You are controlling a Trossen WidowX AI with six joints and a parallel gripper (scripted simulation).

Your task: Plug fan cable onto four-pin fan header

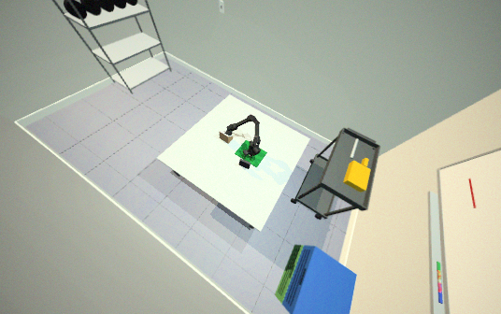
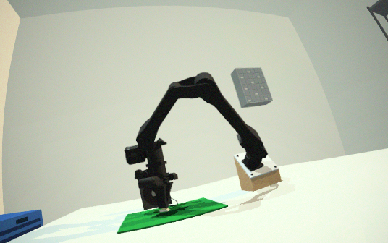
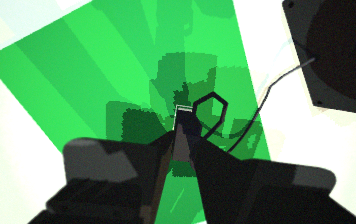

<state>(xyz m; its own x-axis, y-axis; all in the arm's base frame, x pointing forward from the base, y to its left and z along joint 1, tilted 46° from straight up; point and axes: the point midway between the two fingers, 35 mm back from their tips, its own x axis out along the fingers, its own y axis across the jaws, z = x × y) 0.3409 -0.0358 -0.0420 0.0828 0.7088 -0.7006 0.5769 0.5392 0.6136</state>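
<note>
Right now the four-pin fan header is 1 cm ahead of my gripper tip and 3 cm below it. The rest, counted from my gripper tip: black square fan 1 cm ahead, 15 cm to the right, 3 cm above; green board 1 cm behind, 3 cm to the left, 4 cm below; dark fan plug 1 cm ahead, 1 cm above.
</note>
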